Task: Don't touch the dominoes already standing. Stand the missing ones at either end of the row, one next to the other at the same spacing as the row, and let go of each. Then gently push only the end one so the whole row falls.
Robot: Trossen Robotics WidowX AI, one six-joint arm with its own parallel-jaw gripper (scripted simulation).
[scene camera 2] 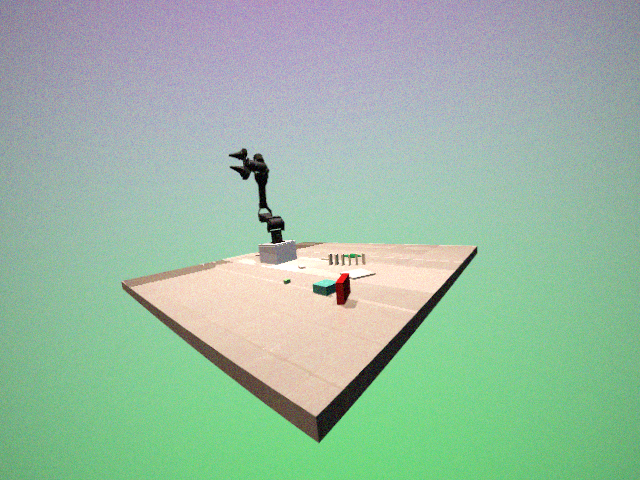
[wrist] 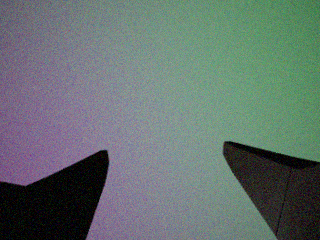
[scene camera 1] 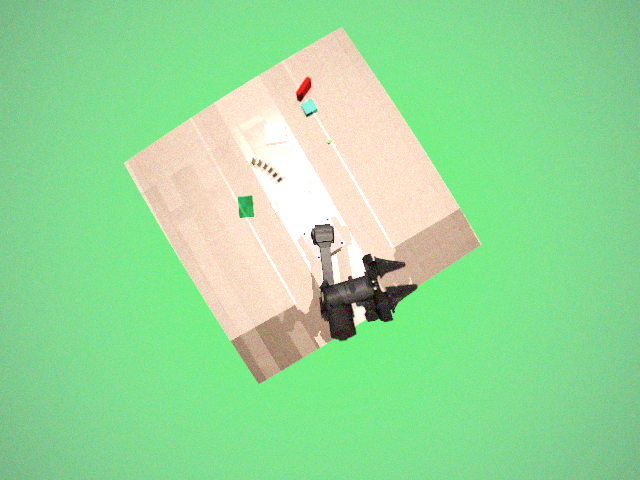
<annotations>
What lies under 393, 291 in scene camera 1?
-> The gripper.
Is the gripper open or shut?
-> Open.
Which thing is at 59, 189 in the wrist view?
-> The gripper.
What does the gripper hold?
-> Nothing.
</annotations>
